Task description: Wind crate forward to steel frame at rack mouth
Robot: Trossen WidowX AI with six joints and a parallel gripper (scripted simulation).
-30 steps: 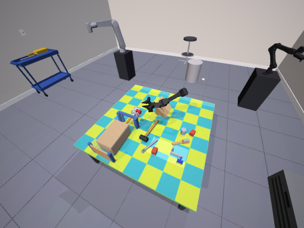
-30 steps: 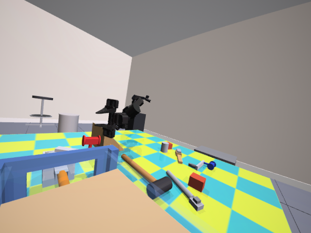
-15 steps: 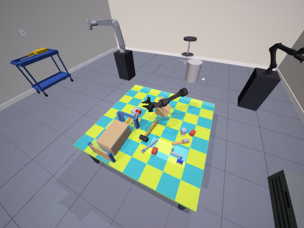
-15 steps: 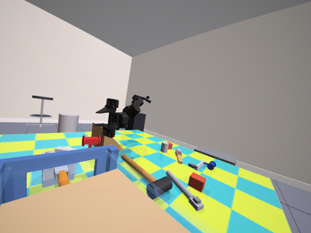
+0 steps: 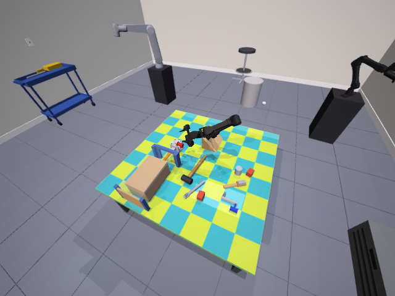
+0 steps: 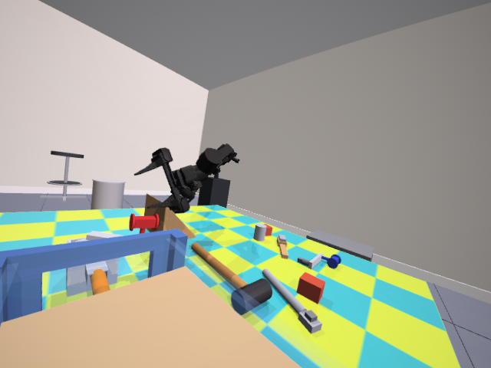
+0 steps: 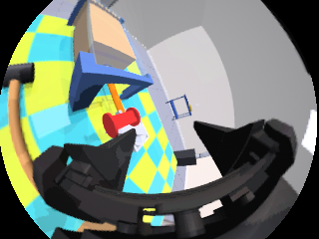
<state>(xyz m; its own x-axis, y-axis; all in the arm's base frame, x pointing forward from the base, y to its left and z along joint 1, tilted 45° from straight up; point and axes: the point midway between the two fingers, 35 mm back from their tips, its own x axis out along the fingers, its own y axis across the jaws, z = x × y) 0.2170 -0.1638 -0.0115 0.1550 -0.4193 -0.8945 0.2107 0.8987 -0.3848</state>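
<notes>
Now: gripper tip 10 mm short of the winch handle, 30 mm to the left of it and 110 mm above it. The rest, counted from my gripper tip: brush 100 mm ahead, 560 mm to the left, 200 mm below; then red grip 30 mm ahead, 80 mm below; then grey winch 40 mm behind, 90 mm to the right, 190 mm below.
</notes>
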